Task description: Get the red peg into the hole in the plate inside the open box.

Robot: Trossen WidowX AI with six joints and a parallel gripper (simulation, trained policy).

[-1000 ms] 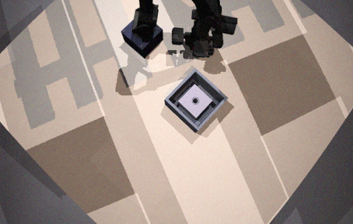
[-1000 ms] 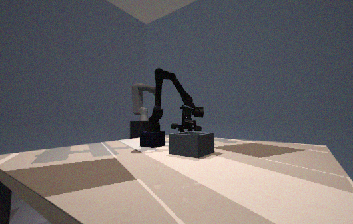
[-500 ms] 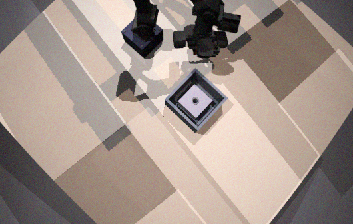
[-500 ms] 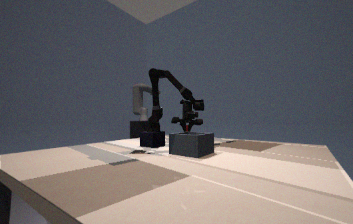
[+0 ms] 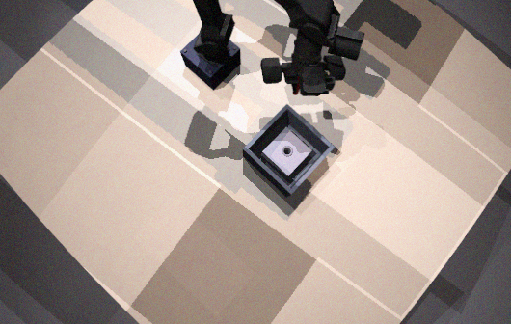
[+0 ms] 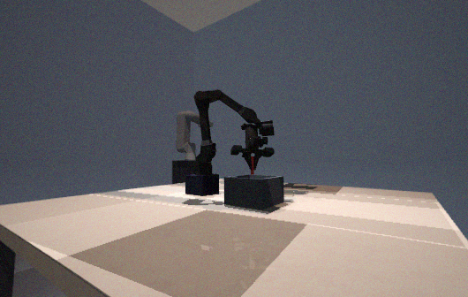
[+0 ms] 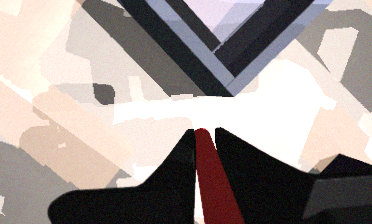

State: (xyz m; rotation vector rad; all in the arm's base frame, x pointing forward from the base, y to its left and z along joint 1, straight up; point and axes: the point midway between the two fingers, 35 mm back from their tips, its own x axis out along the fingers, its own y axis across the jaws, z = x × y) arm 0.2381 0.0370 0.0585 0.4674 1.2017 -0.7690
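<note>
Right now the dark grey box is 6 cm ahead of my gripper tip, 12 cm to the right of it and 9 cm below it. From my gripper tip the other things lie so: red peg: 1 cm behind, 1 cm to the left, 2 cm above.
</note>
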